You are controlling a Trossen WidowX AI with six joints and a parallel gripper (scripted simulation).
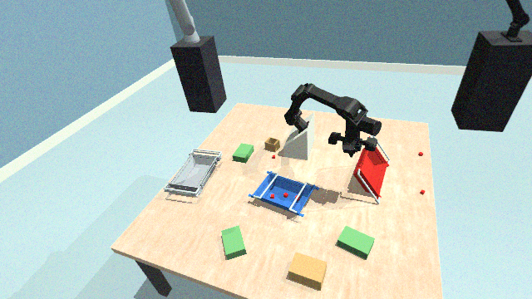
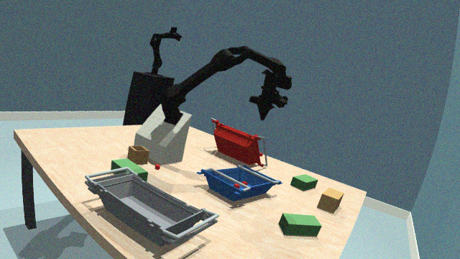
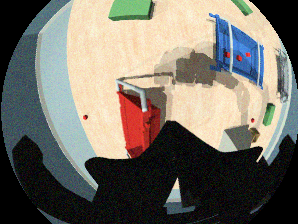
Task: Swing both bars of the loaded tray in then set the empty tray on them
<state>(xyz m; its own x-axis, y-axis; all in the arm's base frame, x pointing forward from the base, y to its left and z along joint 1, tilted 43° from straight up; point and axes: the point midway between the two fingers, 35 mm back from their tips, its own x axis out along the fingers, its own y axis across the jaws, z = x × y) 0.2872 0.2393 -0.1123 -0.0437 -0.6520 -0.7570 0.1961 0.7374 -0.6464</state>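
Right now my gripper tip is 160 mm above the red tray, 130 mm past it and 110 mm to the right of it. From my gripper tip the other things lie so: tan block 430 mm ahead, 200 mm below, 120 mm to the right; box 440 mm to the right, 290 mm behind, 220 mm below.
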